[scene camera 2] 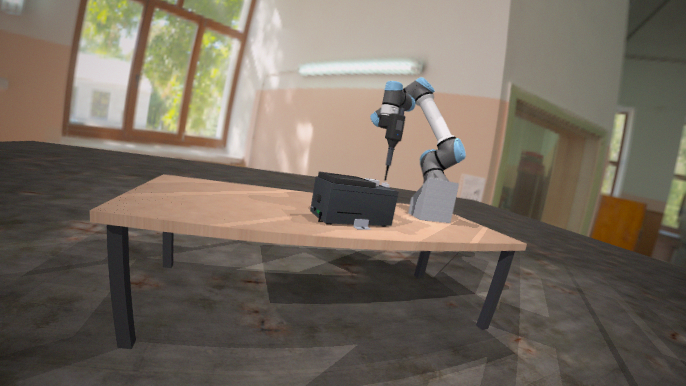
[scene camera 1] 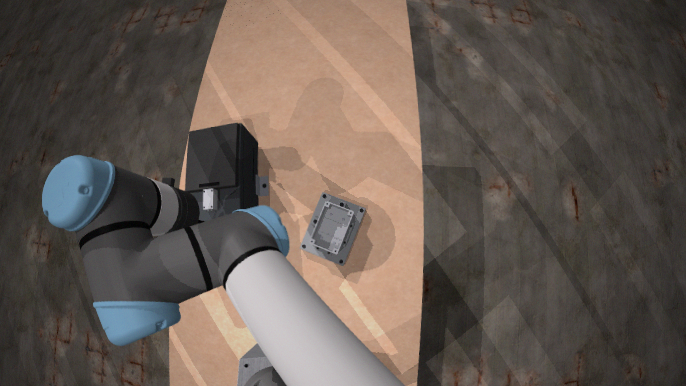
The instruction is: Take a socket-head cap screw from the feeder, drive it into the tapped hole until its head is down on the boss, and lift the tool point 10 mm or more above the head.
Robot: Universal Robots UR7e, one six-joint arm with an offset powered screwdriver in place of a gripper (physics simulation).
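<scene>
The feeder is a black box on the table, with a light metal part on its top near the arm. My screwdriver points down in scene camera 2, its thin tip just above or at the feeder's top at the robot's side; contact cannot be made out. In scene camera 1 the arm hides the tip. Whether a screw sits on the tip is too small to tell. The grey metal housing lies turned on the table right of the feeder, with bosses and dark holes around its open pocket. It does not show in scene camera 2.
The wooden table carries everything. The robot's grey pedestal stands near the feeder. The white arm link slants between pedestal and wrist. A small metal bracket shows at the feeder's side.
</scene>
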